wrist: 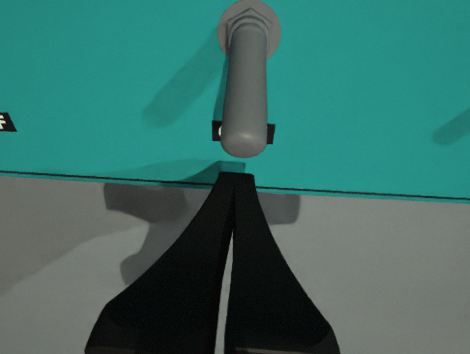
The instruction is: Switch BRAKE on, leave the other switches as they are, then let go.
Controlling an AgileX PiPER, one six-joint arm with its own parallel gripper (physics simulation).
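Note:
A grey toggle switch (246,90) stands on the teal panel (350,75) in the upper middle of the wrist view. Its lever points down toward the lower edge of the panel and covers most of a black label (270,134). No BRAKE label shows, so I cannot tell which switch this is. My black gripper (235,190) is shut and empty. Its fingertips are just below the lever's rounded end in the view, with a small gap between them.
Part of another black label (7,122) shows at the left edge. A lever-shaped shadow (452,131) falls on the panel at the right edge. The grey surface (390,270) lies beyond the panel's lower edge, with the gripper's shadow on it.

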